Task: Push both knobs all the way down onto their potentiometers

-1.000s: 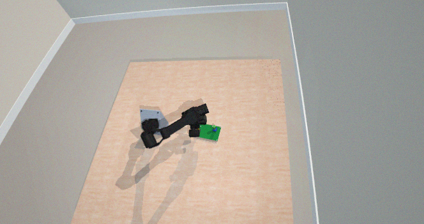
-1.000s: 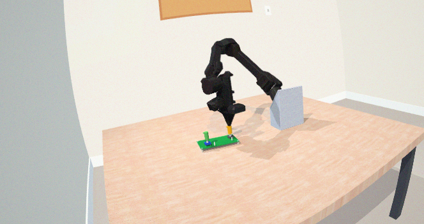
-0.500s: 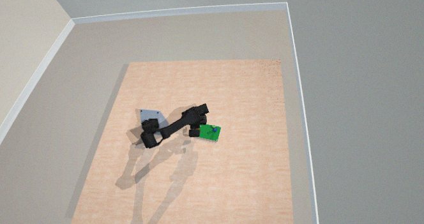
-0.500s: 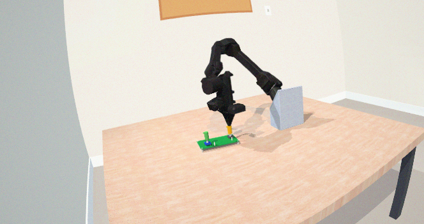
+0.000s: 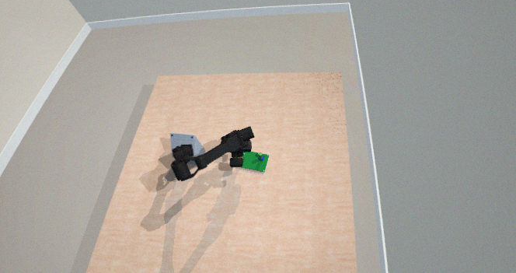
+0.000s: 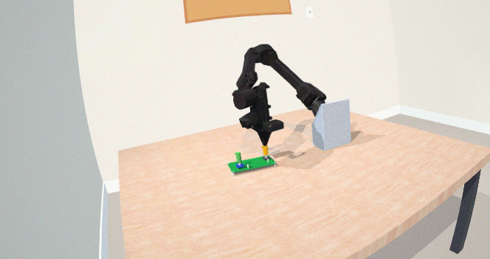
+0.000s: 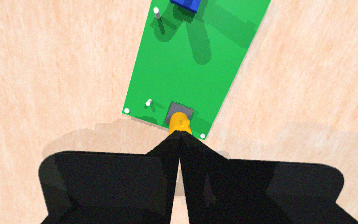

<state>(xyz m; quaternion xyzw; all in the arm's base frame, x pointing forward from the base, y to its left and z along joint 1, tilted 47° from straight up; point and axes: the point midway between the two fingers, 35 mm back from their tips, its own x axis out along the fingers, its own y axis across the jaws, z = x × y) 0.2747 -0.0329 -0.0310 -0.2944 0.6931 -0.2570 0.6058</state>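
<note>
The green knob is 110 mm ahead of my gripper tip, 10 mm to the left of it and 10 mm below it.
</note>
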